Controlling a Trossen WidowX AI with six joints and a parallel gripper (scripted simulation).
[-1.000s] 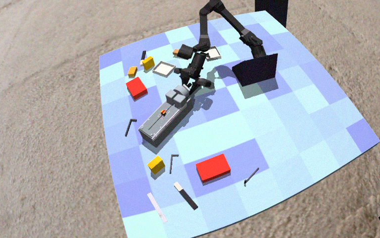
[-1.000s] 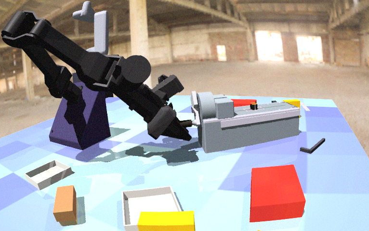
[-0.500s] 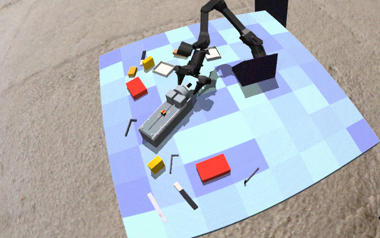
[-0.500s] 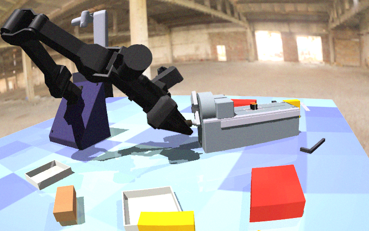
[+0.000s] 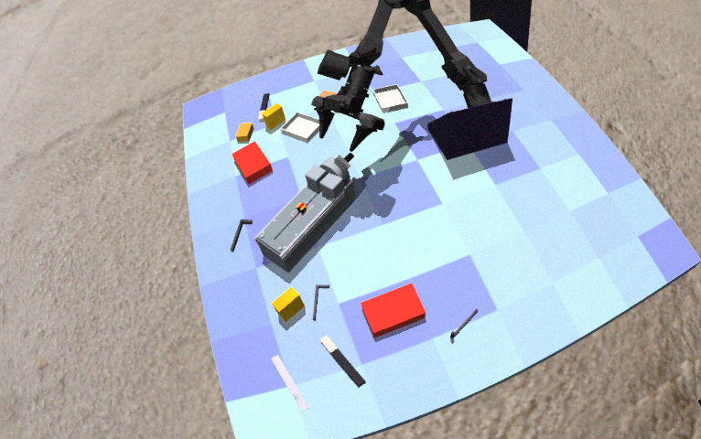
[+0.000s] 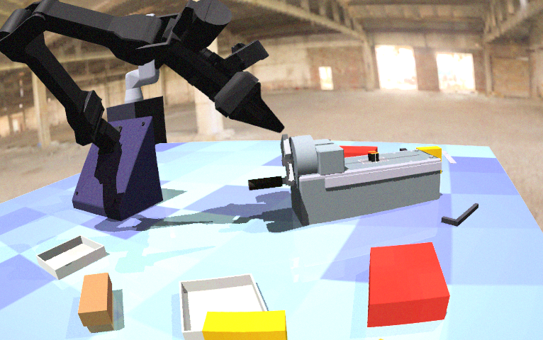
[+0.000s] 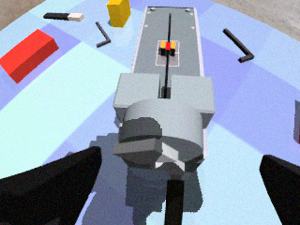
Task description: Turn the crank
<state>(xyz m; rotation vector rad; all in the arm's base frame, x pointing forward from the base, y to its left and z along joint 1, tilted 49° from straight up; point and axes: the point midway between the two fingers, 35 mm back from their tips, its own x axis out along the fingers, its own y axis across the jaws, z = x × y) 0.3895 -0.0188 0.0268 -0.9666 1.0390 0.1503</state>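
Right now the dark crank handle is 80 mm below my gripper tip, 20 mm behind it and 10 mm to the right of it. Also, from my gripper tip: red pointer 130 mm ahead, 90 mm to the left, 60 mm below; tan block 340 mm to the right, 130 mm below, 90 mm behind.
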